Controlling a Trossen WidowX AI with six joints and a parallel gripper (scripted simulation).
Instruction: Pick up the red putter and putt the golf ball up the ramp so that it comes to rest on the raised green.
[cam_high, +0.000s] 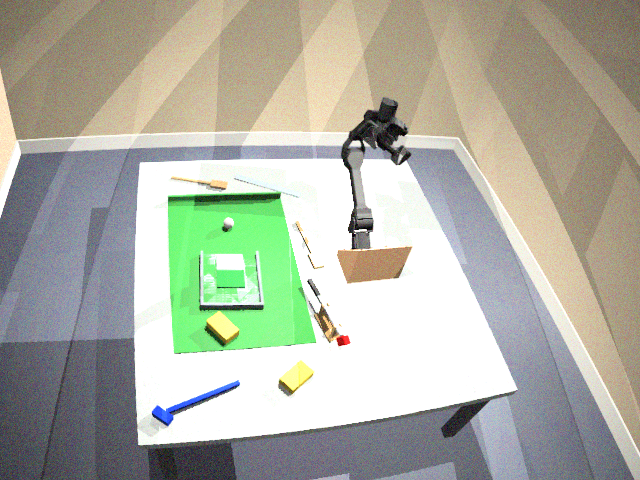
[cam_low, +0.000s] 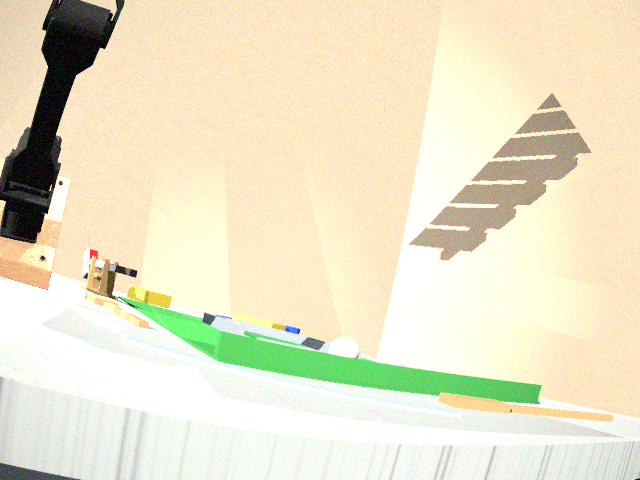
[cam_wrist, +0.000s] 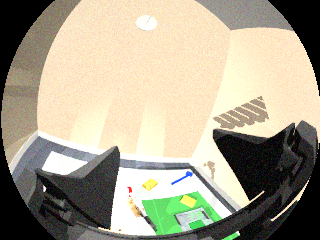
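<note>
The wooden stand lies 160 mm ahead of my gripper tip, 220 mm to the left of it and 530 mm below it. Also, from my gripper tip: blue putter (660 mm ahead, 410 mm to the left, 550 mm below); white golf ball (400 mm ahead, 310 mm to the right, 540 mm below).
</note>
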